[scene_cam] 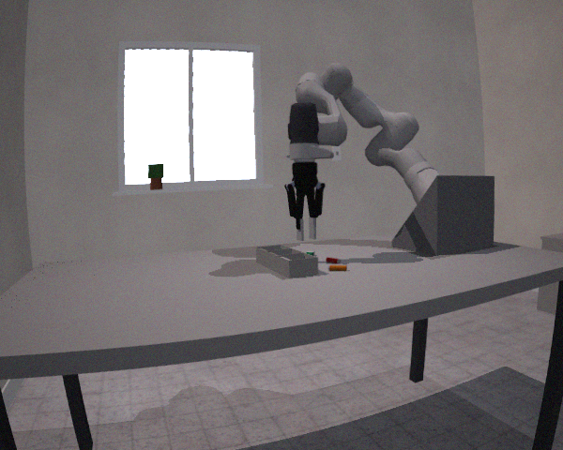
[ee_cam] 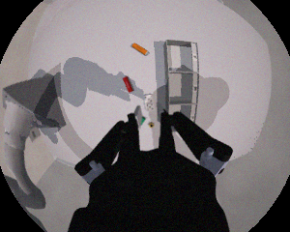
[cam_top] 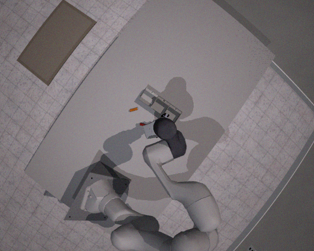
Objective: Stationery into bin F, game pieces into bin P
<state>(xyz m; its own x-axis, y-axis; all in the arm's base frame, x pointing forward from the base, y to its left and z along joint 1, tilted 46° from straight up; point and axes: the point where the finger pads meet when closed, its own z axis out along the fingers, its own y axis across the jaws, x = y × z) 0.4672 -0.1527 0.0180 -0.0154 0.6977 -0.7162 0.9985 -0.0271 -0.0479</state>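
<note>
The white spotted piece lies 100 mm below my hand. From my hand the other things lie so: tiny yellowish object (100 mm below, 80 mm to the right); red piece (90 mm below, 70 mm to the left, 50 mm behind); small green item (90 mm below, 70 mm to the right, 50 mm behind).
</note>
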